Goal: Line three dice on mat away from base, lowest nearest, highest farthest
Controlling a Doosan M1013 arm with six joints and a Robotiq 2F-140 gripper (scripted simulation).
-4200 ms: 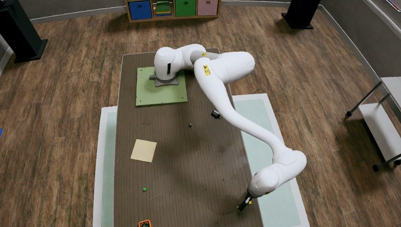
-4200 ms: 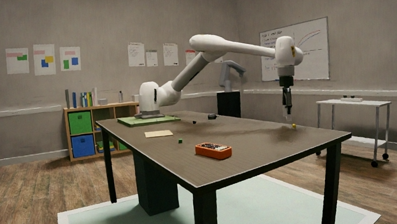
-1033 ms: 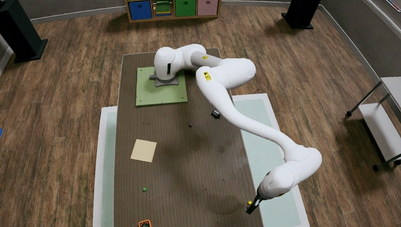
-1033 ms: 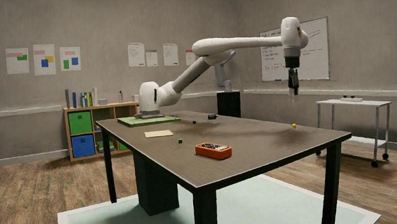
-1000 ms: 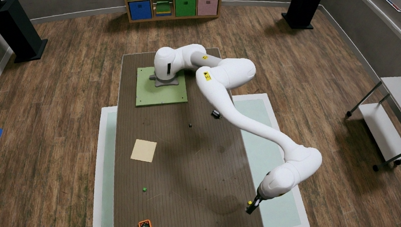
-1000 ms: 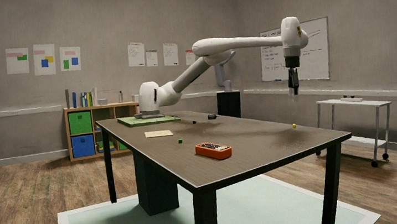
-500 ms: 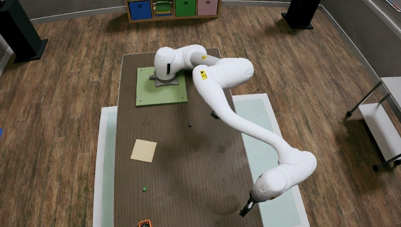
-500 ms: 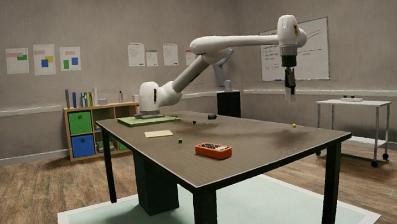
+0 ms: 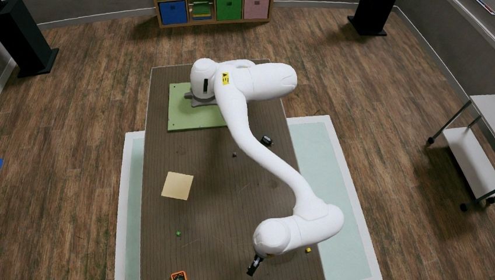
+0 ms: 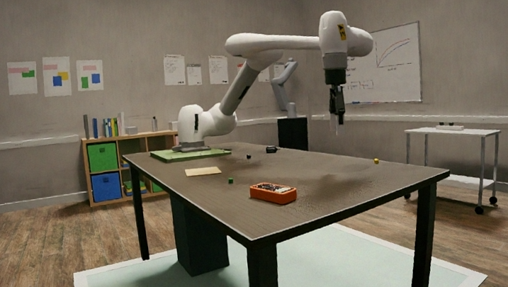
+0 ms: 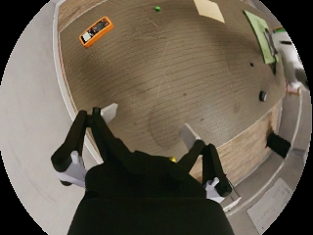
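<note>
The green die lies 350 mm to the right of my hand, 180 mm behind it and 150 mm below it. Also, from my hand: small dark die 570 mm behind, 150 mm below, 20 mm to the right; yellow die 250 mm to the left, 150 mm below; mat 430 mm behind, 340 mm to the right, 160 mm below.
</note>
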